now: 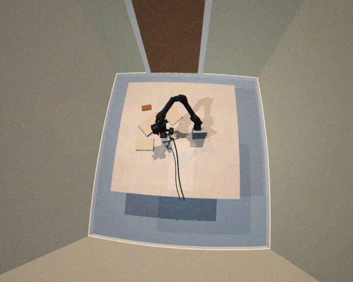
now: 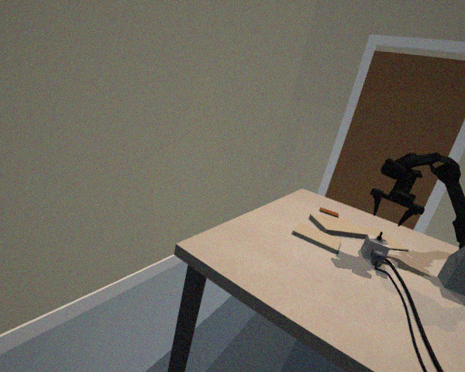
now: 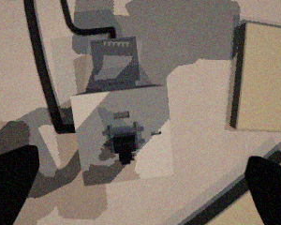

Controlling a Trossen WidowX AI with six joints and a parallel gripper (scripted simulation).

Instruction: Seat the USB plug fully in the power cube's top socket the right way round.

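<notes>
My gripper tip is now 70 mm above the USB plug and 20 mm to the left of it. Round my gripper tip: USB socket (100 mm below, 10 mm to the right, 10 mm behind); small orange block (360 mm to the right, 280 mm ahead, 160 mm below).
</notes>
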